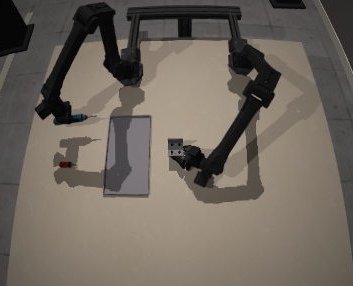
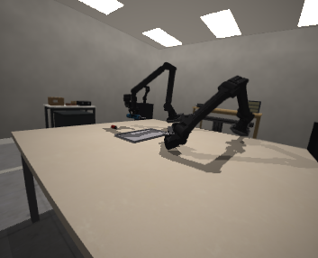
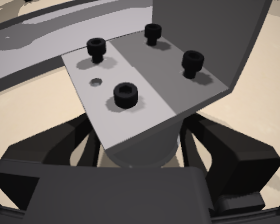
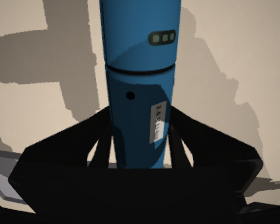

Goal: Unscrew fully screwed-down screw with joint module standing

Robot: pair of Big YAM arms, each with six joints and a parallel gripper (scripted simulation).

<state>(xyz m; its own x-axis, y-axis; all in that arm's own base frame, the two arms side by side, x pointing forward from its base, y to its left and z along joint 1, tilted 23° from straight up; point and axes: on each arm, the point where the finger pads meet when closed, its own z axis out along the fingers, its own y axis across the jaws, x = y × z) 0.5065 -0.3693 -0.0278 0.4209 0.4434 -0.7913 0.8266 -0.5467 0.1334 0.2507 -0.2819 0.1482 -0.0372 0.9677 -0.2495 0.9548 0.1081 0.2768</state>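
My left hand is 1 cm below the joint module. Also, from my left hand: grey bracket 5 cm above; flat grey tray 3 cm behind, 24 cm to the right, 2 cm below; red-handled tool 55 cm to the right, 1 cm below.
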